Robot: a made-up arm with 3 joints.
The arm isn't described. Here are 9 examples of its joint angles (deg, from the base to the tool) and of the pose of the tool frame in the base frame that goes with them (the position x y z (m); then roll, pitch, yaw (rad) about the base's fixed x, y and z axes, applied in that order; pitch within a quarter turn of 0, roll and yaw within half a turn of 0).
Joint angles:
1: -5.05 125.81 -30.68
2: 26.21 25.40 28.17
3: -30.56 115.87 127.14
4: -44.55 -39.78 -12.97
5: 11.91 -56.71 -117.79
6: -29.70 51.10 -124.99
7: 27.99 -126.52 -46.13
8: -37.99 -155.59 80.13
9: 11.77 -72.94 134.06
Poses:
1: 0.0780 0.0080 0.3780 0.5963 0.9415 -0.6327
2: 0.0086 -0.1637 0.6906 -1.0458 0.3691 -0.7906
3: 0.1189 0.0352 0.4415 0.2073 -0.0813 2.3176
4: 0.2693 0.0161 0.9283 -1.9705 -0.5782 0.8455
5: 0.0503 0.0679 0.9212 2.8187 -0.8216 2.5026
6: 0.2018 -0.2333 0.5836 0.6618 -0.1205 -1.9512
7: 0.1970 0.3420 0.7211 -3.0388 0.2604 0.7613
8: 0.0734 0.2229 0.6600 1.9508 -0.9043 0.6904
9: 0.1115 0.0496 0.8790 3.0830 -0.1547 -2.1043
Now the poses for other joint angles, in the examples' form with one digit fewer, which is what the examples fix.
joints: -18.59 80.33 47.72
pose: 0.214 -0.119 0.462 0.069 0.576 0.710
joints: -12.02 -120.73 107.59
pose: 0.135 0.201 0.804 3.022 -0.888 -1.049
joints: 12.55 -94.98 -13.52
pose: 0.177 0.247 0.852 -2.942 -0.220 0.413
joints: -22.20 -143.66 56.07
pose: 0.110 0.264 0.686 2.270 -0.542 0.384
